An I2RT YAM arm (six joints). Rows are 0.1 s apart.
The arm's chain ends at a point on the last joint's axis. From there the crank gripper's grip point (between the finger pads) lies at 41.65 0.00 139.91 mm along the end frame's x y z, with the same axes.
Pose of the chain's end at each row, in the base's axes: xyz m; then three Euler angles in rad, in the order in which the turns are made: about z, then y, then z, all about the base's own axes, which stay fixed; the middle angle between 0 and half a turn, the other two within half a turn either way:
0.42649 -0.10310 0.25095 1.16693 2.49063 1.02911
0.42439 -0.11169 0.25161 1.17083 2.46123 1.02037
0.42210 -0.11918 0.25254 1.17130 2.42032 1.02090
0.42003 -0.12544 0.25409 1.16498 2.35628 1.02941
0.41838 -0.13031 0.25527 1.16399 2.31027 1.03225
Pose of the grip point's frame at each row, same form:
0.43067 -0.02187 0.12973 1.16693 2.49063 1.02911
0.43114 -0.02735 0.13265 1.17083 2.46123 1.02037
0.43131 -0.03073 0.13677 1.17130 2.42032 1.02090
0.43222 -0.03091 0.14352 1.16498 2.35628 1.02941
0.43286 -0.03149 0.14881 1.16399 2.31027 1.03225

